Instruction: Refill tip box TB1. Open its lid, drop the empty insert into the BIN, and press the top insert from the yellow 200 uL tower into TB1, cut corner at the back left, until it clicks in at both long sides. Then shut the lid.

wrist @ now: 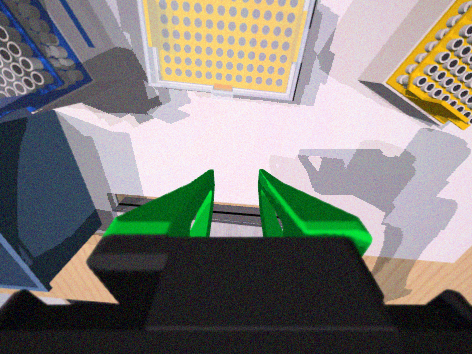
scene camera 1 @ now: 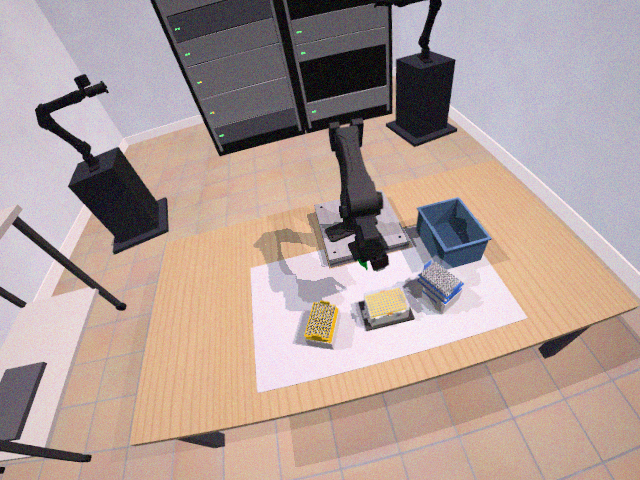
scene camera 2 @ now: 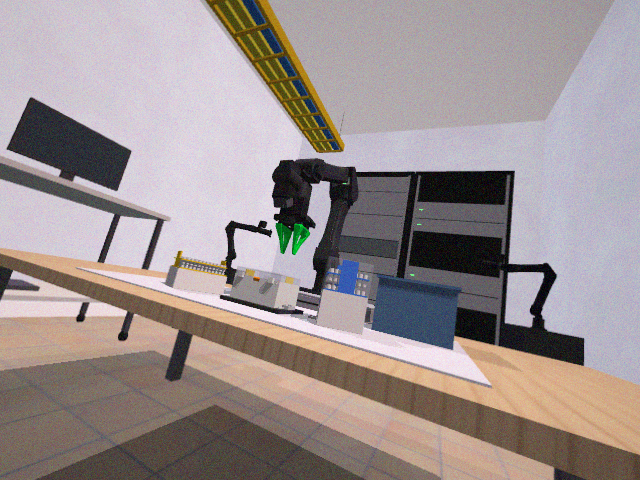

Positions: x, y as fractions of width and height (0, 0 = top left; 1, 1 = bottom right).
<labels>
200 uL tower: wrist 0.13, 0.17; scene camera 1 0.69, 0.59; scene camera 2 0.54, 0.63
</labels>
